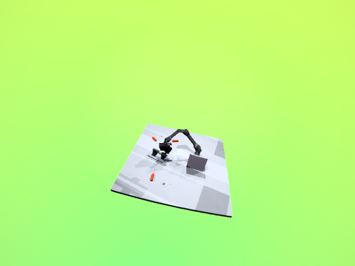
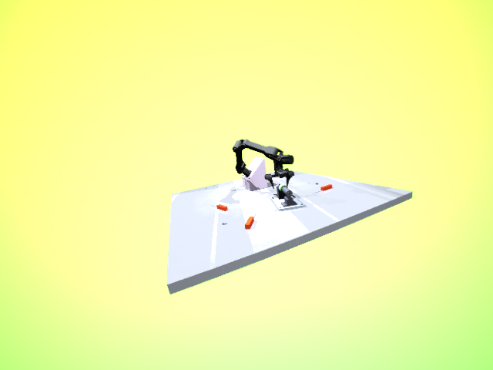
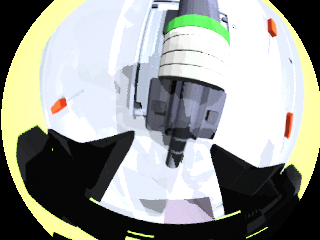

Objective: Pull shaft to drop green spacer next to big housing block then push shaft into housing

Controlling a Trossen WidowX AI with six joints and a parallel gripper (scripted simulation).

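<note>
The grey shaft lies 50 mm ahead of my gripper tip, 10 mm to the right of it and 20 mm above it. Also, from my gripper tip: green spacer: 90 mm ahead, 20 mm to the right, 20 mm above.
</note>
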